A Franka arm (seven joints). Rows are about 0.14 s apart.
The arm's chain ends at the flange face. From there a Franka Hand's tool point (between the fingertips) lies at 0.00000 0.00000 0.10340 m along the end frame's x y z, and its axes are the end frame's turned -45 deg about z.
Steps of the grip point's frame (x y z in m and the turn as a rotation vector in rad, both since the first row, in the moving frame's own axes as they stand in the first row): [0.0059, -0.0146, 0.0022, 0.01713, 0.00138, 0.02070]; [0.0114, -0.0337, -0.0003, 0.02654, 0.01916, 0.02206]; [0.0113, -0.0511, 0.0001, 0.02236, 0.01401, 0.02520]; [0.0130, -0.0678, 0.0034, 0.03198, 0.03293, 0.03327]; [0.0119, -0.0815, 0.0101, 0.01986, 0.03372, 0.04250]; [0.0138, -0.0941, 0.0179, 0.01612, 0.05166, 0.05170]
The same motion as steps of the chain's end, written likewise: [-0.0050, -0.0131, 0.0022, 0.01309, -0.01114, 0.02070]; [-0.0153, -0.0285, -0.0002, 0.03231, -0.00522, 0.02206]; [-0.0276, -0.0415, 0.0001, 0.02572, -0.00590, 0.02520]; [-0.0389, -0.0524, 0.0035, 0.04590, 0.00067, 0.03327]; [-0.0503, -0.0621, 0.0102, 0.03789, 0.00980, 0.04250]; [-0.0595, -0.0714, 0.0181, 0.04793, 0.02513, 0.05170]
